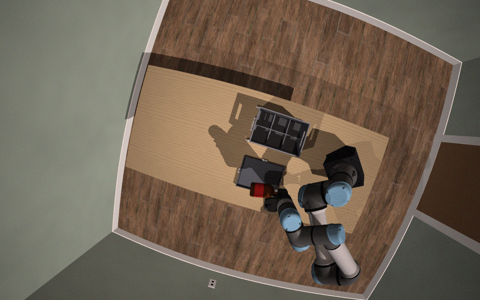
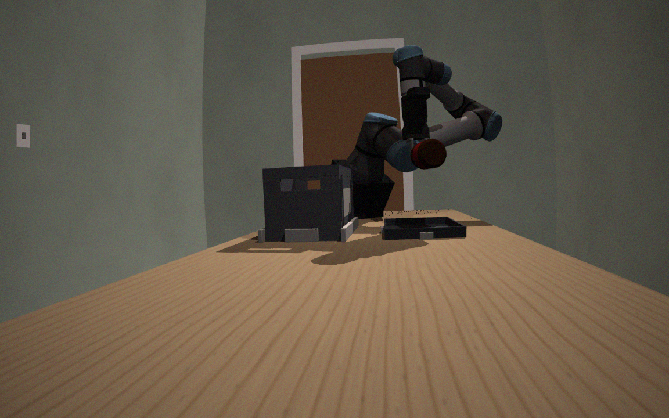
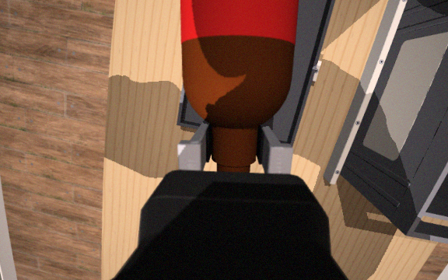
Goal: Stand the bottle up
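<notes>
Right now the bottle is 50 mm ahead of my hand, 10 mm to the left of it and 10 mm below it. Round my hand: dark crate (300 mm to the right, 120 mm below, 40 mm ahead); then dark tray (190 mm below, 80 mm ahead, 20 mm to the right).
</notes>
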